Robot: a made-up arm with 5 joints.
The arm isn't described. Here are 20 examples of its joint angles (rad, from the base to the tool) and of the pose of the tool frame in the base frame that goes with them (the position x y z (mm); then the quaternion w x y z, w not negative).
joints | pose
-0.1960 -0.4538 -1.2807 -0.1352 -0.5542 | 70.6 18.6 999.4 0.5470 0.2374 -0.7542 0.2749
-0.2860 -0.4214 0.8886 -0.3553 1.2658 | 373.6 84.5 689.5 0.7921 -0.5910 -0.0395 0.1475
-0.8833 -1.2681 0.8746 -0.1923 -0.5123 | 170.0 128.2 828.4 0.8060 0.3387 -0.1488 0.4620
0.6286 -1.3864 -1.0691 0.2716 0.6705 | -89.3 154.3 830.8 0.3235 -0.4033 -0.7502 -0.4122
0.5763 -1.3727 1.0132 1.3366 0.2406 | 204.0 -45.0 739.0 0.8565 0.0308 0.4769 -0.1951
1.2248 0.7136 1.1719 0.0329 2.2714 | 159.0 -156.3 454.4 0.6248 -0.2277 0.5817 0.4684
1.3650 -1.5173 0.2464 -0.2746 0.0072 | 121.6 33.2 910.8 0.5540 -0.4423 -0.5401 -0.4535
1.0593 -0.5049 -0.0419 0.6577 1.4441 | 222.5 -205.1 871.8 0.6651 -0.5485 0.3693 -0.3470
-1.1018 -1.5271 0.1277 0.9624 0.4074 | 64.1 -25.0 860.7 0.8376 -0.0571 -0.2843 0.4631
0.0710 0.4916 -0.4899 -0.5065 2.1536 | 524.3 -34.0 771.3 0.4510 -0.8562 -0.0881 -0.2360
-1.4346 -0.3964 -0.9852 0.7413 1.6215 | 105.0 96.7 976.1 0.6427 -0.3759 -0.6156 0.2580
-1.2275 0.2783 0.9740 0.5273 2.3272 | 174.0 214.4 525.8 0.2071 0.6498 0.0814 -0.7268
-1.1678 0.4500 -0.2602 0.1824 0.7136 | 242.3 377.4 686.1 0.7326 -0.3820 -0.0446 0.5616
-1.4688 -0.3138 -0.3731 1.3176 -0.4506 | 89.7 216.8 878.2 0.7342 -0.0450 0.3667 0.5696
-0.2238 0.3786 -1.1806 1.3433 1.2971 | 396.1 70.8 850.4 0.7451 -0.6022 0.1467 0.2462
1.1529 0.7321 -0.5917 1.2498 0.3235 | 281.5 -353.8 647.9 0.6917 0.2408 0.5974 -0.3267
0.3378 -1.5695 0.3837 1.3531 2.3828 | 103.9 -5.1 833.5 0.3769 -0.9073 0.1861 0.0145
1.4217 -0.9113 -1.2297 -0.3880 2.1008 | 78.4 176.1 919.6 0.4261 0.5076 0.1886 0.7247
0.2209 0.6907 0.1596 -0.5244 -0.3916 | 499.4 -65.8 546.8 0.9585 0.2083 0.1370 -0.1381
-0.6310 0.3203 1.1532 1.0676 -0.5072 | 220.6 119.7 534.6 0.3465 -0.2164 0.9021 -0.1390
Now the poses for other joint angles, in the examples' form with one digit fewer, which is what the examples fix.
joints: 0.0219 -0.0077 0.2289 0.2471 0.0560
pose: 449 12 717 0.972 -0.025 0.232 -0.004
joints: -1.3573 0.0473 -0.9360 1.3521 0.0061
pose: 124 242 890 0.757 -0.146 0.177 0.612
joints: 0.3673 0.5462 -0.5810 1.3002 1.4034
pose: 453 -133 705 0.675 -0.429 0.539 0.263
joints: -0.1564 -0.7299 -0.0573 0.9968 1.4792
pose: 254 25 887 0.727 -0.674 0.025 0.128
